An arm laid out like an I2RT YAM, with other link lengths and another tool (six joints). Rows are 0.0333 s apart.
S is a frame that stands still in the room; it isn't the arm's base.
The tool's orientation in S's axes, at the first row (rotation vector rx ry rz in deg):
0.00 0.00 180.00
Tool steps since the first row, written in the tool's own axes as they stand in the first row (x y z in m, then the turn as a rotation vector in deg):
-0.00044 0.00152 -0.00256 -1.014 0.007 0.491
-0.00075 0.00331 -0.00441 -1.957 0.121 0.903
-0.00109 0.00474 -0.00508 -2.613 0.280 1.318
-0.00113 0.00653 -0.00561 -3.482 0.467 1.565
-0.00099 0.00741 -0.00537 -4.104 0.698 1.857
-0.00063 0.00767 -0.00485 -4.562 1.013 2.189
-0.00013 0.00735 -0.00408 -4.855 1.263 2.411
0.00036 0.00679 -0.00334 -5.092 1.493 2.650
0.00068 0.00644 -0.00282 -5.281 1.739 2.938
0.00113 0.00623 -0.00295 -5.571 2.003 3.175
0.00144 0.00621 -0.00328 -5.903 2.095 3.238
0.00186 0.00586 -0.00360 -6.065 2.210 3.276
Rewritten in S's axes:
0.00044 -0.00152 -0.00256 1.014 -0.007 0.491
0.00075 -0.00331 -0.00441 1.957 -0.121 0.903
0.00109 -0.00474 -0.00508 2.613 -0.280 1.318
0.00113 -0.00653 -0.00561 3.482 -0.467 1.565
0.00099 -0.00741 -0.00537 4.104 -0.698 1.857
0.00063 -0.00767 -0.00485 4.562 -1.013 2.189
0.00013 -0.00735 -0.00408 4.855 -1.263 2.411
-0.00036 -0.00679 -0.00334 5.092 -1.493 2.650
-0.00068 -0.00644 -0.00282 5.281 -1.739 2.938
-0.00113 -0.00623 -0.00295 5.571 -2.003 3.175
-0.00144 -0.00621 -0.00328 5.903 -2.095 3.238
-0.00186 -0.00586 -0.00360 6.065 -2.210 3.276

